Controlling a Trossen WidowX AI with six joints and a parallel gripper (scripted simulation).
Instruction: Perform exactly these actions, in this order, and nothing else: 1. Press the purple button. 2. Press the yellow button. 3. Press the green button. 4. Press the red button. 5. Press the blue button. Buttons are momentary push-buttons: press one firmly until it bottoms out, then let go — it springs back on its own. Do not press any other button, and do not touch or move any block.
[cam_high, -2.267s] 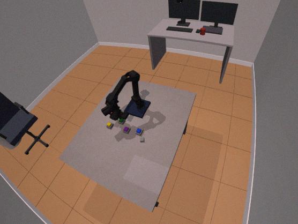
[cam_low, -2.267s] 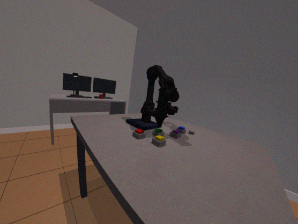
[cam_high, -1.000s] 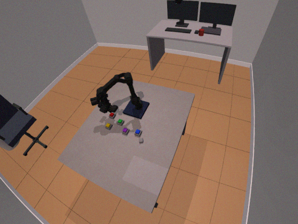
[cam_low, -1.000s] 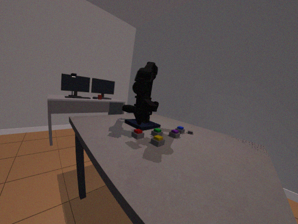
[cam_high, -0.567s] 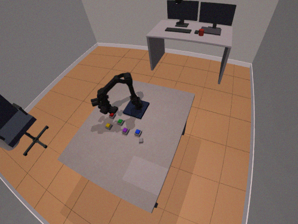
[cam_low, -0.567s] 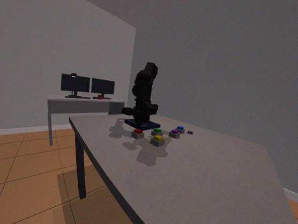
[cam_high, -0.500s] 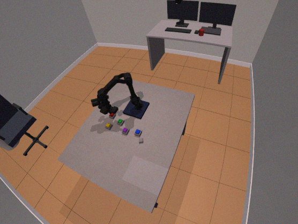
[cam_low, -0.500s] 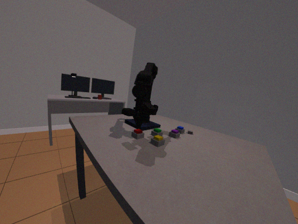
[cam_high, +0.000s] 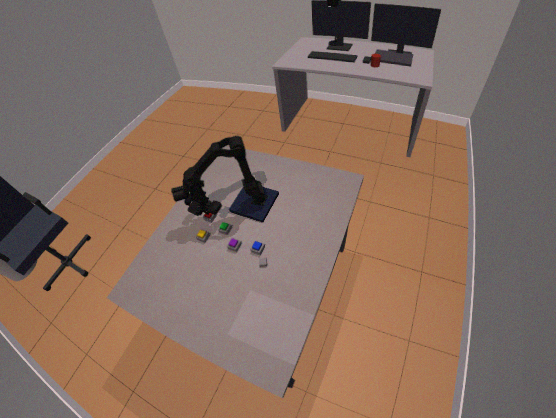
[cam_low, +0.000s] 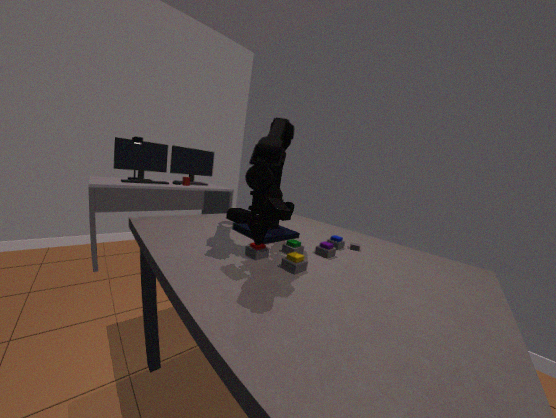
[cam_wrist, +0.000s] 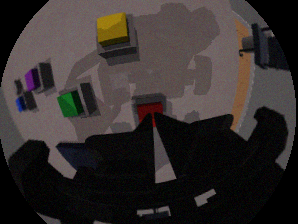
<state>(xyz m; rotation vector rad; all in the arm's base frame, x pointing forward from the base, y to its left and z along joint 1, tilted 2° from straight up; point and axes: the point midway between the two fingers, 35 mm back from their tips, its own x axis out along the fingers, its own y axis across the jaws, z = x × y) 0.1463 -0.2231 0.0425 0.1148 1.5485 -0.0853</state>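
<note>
Now: gripper tip 10 mm above the red button. From my gripper tip the other things lie so: purple button 120 mm ahead, 190 mm to the left; then green button 50 mm ahead, 110 mm to the left; then yellow button 110 mm ahead, 20 mm to the left.
</note>
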